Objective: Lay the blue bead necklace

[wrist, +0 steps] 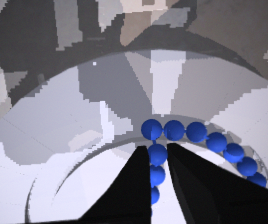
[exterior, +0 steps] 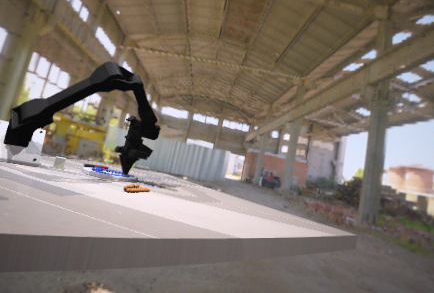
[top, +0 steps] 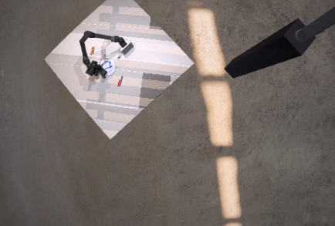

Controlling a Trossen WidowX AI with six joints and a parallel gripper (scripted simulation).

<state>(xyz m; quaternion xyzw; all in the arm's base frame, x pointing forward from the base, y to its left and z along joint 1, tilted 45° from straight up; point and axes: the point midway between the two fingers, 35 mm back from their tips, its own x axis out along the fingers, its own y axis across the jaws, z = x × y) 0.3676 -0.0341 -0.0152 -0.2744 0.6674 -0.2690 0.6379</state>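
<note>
My gripper tip is 5 cm past the round white bead board and 1 cm above it. Also, from my gripper tip: small white block 23 cm behind, 1 cm to the left; then red pen-like object 23 cm to the left, 4 cm behind, 1 cm below.
</note>
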